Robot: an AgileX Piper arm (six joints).
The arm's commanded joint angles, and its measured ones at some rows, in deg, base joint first. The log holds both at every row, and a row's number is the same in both.
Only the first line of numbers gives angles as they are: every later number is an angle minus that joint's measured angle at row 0.
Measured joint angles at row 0:
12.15 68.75 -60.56 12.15 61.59 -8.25
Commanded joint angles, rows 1 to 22:
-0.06 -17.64 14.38 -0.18 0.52 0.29
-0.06 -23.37 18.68 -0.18 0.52 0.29
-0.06 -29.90 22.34 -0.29 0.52 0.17
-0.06 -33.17 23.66 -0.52 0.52 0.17
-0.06 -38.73 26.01 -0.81 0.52 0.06
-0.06 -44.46 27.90 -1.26 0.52 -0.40
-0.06 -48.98 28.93 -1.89 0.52 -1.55
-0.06 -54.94 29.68 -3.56 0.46 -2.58
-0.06 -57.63 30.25 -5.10 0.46 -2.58
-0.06 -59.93 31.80 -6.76 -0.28 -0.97
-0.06 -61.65 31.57 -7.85 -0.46 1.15
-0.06 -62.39 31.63 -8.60 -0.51 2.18
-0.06 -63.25 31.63 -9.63 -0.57 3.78
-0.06 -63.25 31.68 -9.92 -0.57 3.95
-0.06 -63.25 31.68 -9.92 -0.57 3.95
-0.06 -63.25 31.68 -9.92 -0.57 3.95
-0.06 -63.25 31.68 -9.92 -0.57 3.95
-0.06 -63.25 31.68 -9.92 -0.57 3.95
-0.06 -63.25 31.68 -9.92 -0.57 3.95
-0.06 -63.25 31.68 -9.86 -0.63 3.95
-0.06 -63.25 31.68 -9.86 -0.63 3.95
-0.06 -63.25 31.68 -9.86 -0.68 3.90
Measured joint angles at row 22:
0.00 -62.73 31.57 -9.40 0.06 3.38
